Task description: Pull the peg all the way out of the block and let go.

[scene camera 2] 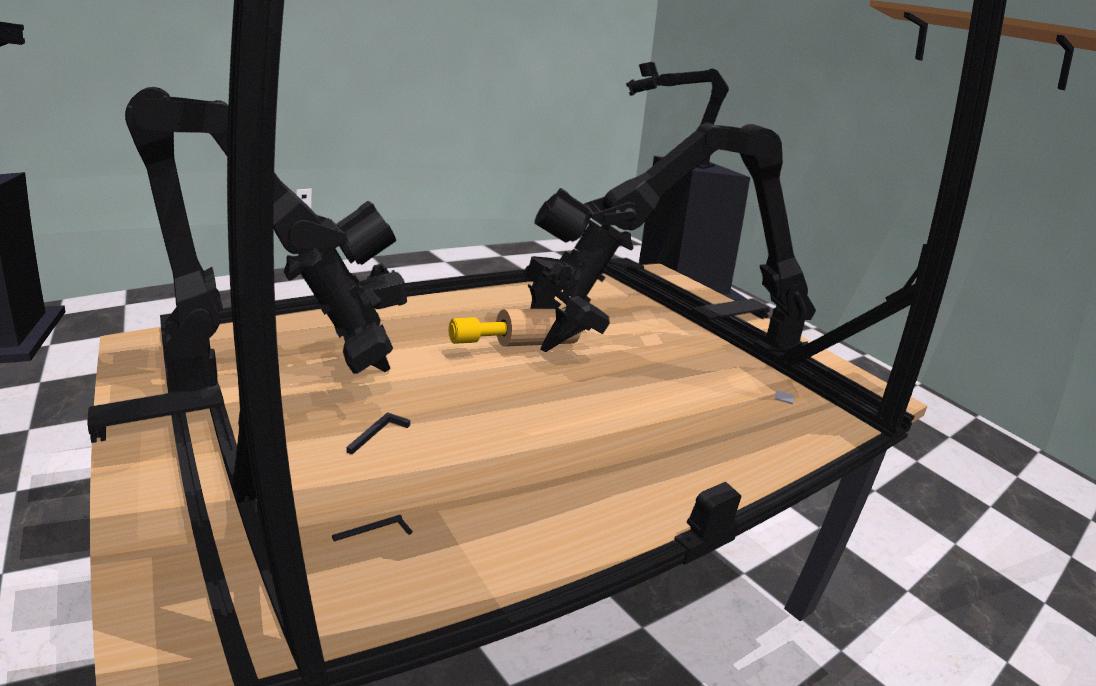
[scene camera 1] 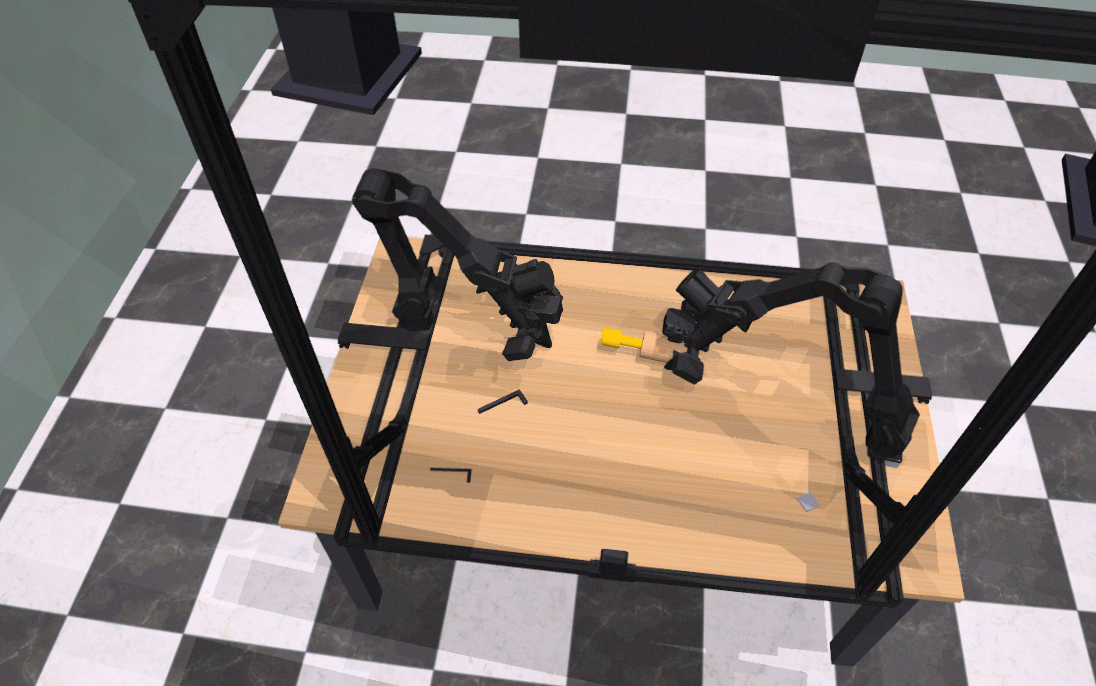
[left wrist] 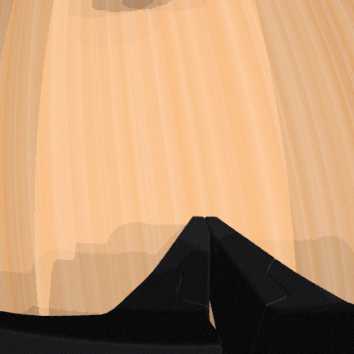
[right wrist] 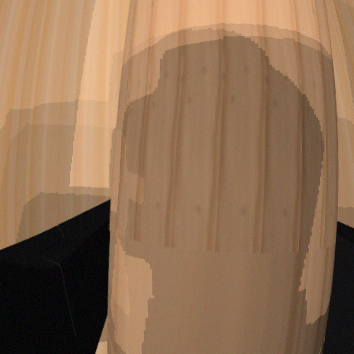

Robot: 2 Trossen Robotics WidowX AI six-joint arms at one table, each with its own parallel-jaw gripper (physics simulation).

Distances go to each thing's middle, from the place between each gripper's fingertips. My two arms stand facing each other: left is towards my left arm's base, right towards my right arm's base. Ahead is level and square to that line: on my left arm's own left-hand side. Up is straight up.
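Looking at the yellow peg (scene camera 2: 461, 330), I find my left hand 4 cm short of it, 16 cm to the left of it and 4 cm below it. The wooden block (scene camera 2: 525, 327) is 4 cm ahead of my left hand, 25 cm to the right of my left hand and 3 cm above my left hand.
The wooden block is 1 cm to the right of my right hand and 2 cm above my right hand, while the yellow peg is 8 cm to the left of my right hand and 3 cm above my right hand.
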